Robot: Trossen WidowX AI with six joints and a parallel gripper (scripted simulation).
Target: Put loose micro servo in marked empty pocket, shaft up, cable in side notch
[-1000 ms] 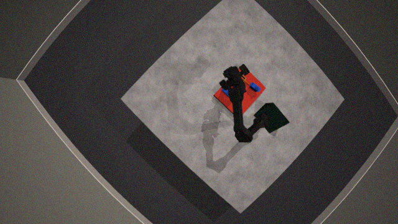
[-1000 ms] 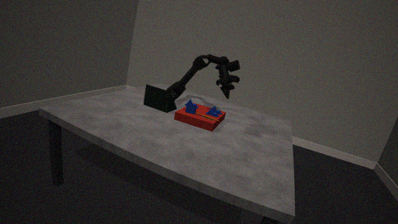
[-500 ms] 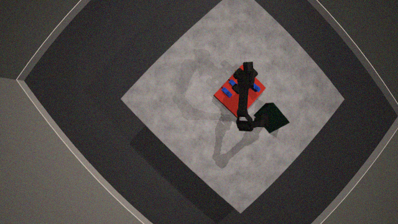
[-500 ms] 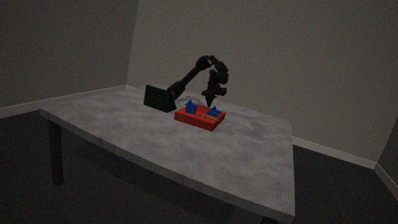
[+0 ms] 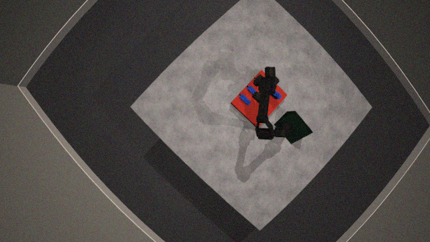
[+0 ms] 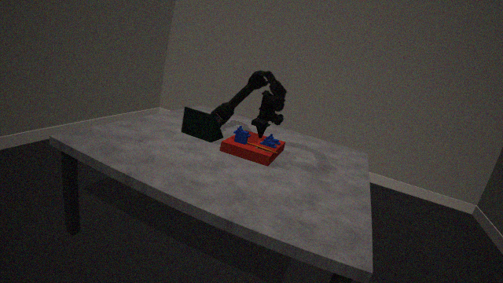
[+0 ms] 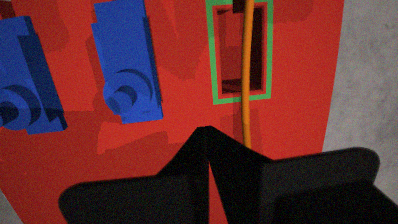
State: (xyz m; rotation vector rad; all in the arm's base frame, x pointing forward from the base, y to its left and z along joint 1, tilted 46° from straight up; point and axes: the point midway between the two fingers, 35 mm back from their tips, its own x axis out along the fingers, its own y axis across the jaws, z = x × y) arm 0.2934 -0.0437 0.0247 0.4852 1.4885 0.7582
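The red deck is 8 cm behind my gripper tip, 3 cm to the left of it and 6 cm below it.
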